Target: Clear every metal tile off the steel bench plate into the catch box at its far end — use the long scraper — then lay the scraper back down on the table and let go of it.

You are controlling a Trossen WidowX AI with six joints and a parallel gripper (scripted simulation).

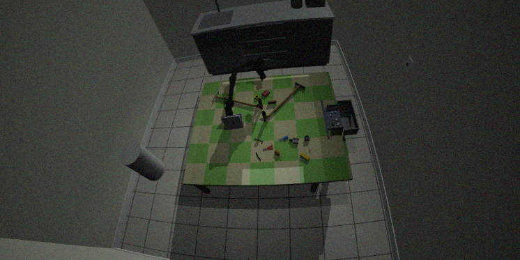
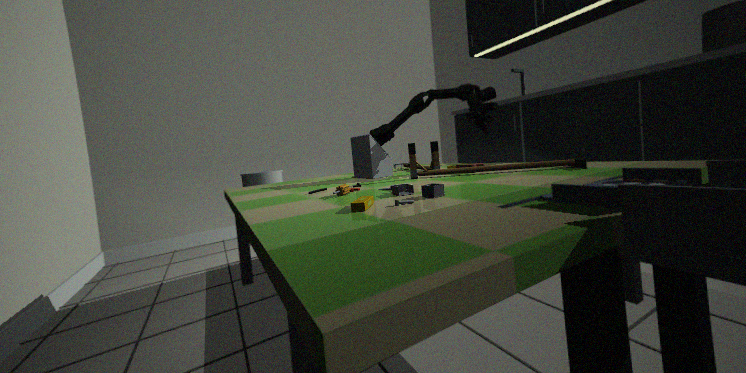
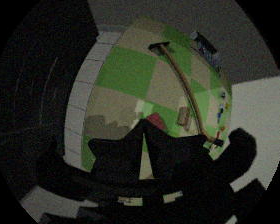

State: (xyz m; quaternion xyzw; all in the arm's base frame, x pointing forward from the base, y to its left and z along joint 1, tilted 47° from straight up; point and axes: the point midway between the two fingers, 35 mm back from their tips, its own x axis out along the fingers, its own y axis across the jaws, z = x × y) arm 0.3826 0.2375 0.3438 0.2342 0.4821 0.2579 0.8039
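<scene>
Right now my gripper tip is 15 cm short of the long scraper, 25 cm to the left of it and 10 cm above it. The rest, counted from my gripper tip: yellow ring (12 cm behind, 12 cm to the right, 15 cm below); blue piece (9 cm ahead, 68 cm to the right, 16 cm below); red block (2 cm behind, 8 cm to the right, 15 cm below).
</scene>
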